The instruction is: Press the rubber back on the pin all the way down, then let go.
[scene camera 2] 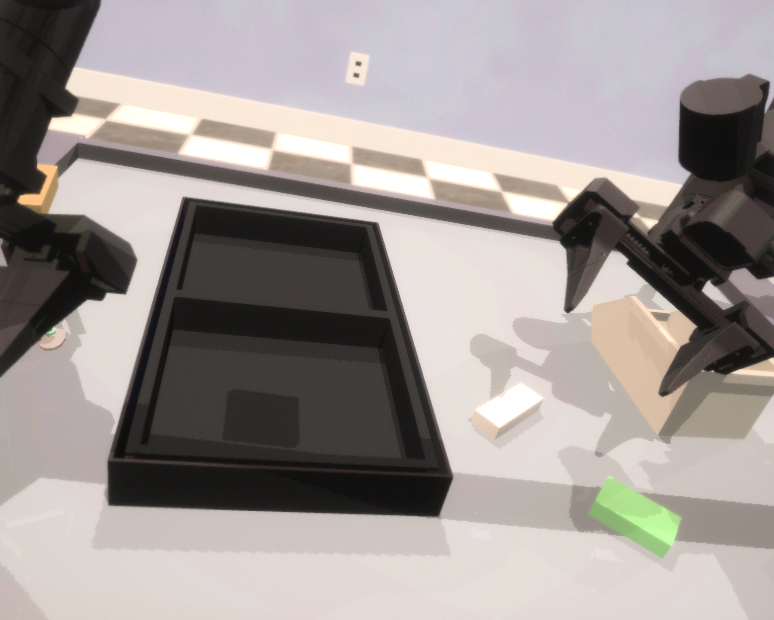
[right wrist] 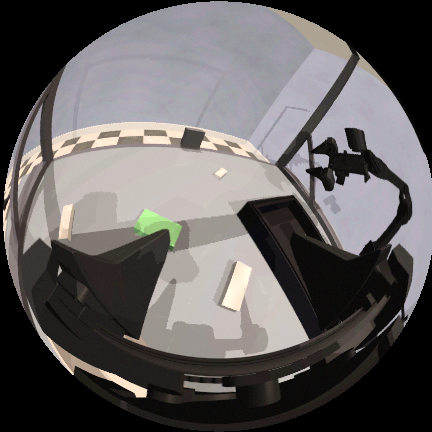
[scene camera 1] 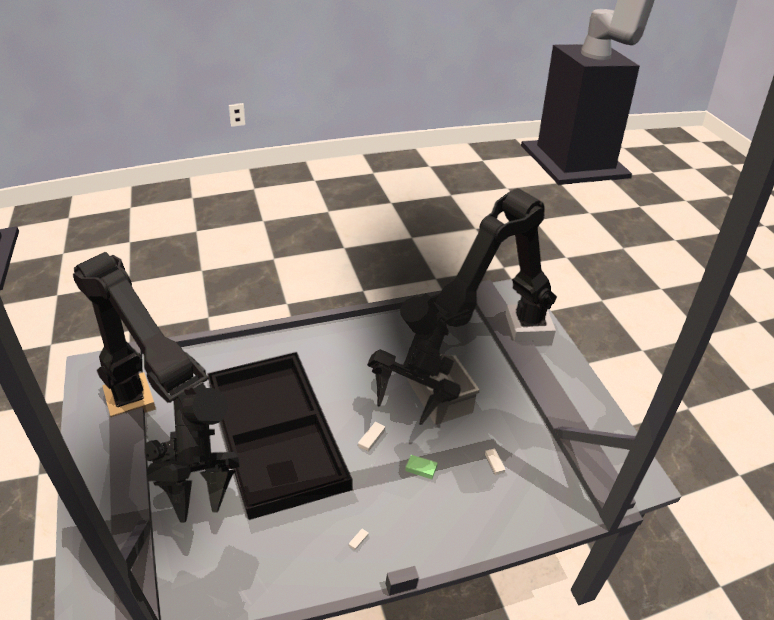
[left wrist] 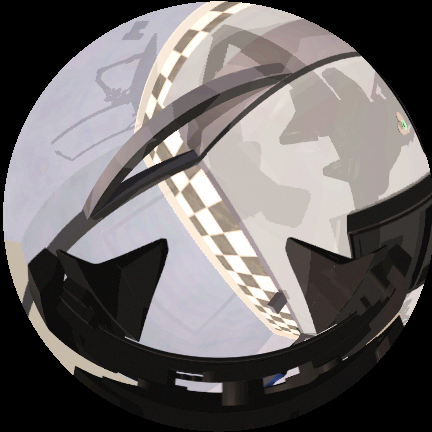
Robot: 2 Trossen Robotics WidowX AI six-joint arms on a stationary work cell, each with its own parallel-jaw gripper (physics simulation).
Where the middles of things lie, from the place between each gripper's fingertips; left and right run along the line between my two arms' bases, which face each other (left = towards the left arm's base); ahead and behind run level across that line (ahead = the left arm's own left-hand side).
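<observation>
There's a tan open box [scene camera 2: 638,344] that sits 53 cm to the right of my left hand, 29 cm ahead of it and 10 cm below it. I can also see the black two-compartment tray [scene camera 2: 277,372], and from that same left hand it's 12 cm below, 16 cm to the right and 26 cm ahead.
As for the black two-compartment tray and my right hand, the tray is 9 cm ahead of the hand, 24 cm to the left of it and 8 cm below it. The tan open box is 6 cm below my right hand, 12 cm ahead of it and 13 cm to the right of it.
</observation>
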